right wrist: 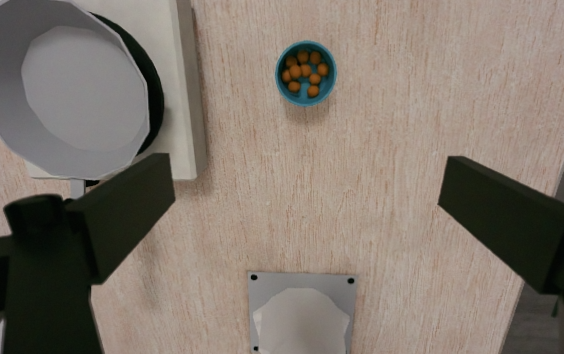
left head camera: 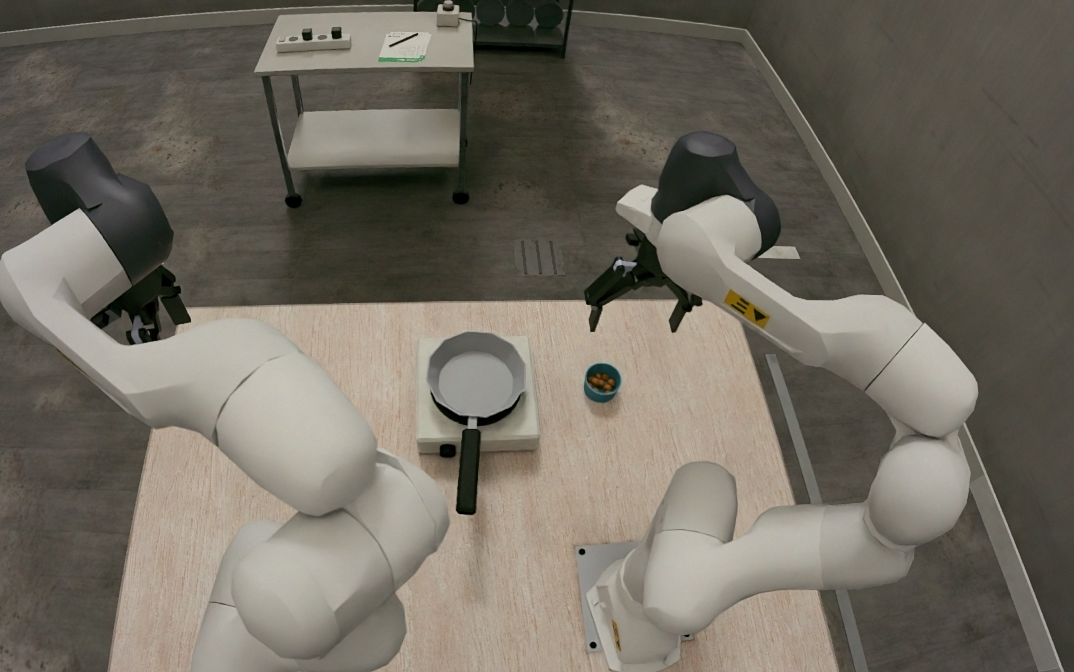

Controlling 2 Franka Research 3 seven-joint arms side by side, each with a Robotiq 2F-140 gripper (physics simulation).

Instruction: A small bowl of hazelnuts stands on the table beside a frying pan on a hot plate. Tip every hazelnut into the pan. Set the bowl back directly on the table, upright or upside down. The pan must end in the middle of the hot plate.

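Observation:
A small teal bowl [left head camera: 602,391] [right wrist: 306,102] stands upright on the table, to the right of the hot plate, with several brown hazelnuts [left head camera: 601,382] [right wrist: 305,70] inside. The grey frying pan [left head camera: 476,382] [right wrist: 85,90] sits on the cream hot plate [left head camera: 518,440] [right wrist: 186,150]; no nuts show in it. Its black handle [left head camera: 468,471] points toward the bottom of the head view. A black round edge shows beneath the pan. My right gripper [left head camera: 633,328] [right wrist: 306,179] is open and empty, high above the table near the bowl. My left gripper [left head camera: 144,323] looks open and empty, partly hidden behind its arm, at the far left.
The wooden table [left head camera: 546,570] [right wrist: 390,225] carries the right arm's base plate [left head camera: 590,586] [right wrist: 300,279]. The left arm covers the table's left part in the head view. A white cart [left head camera: 364,59] stands on the floor beyond the table's far edge. A wall rises at the right.

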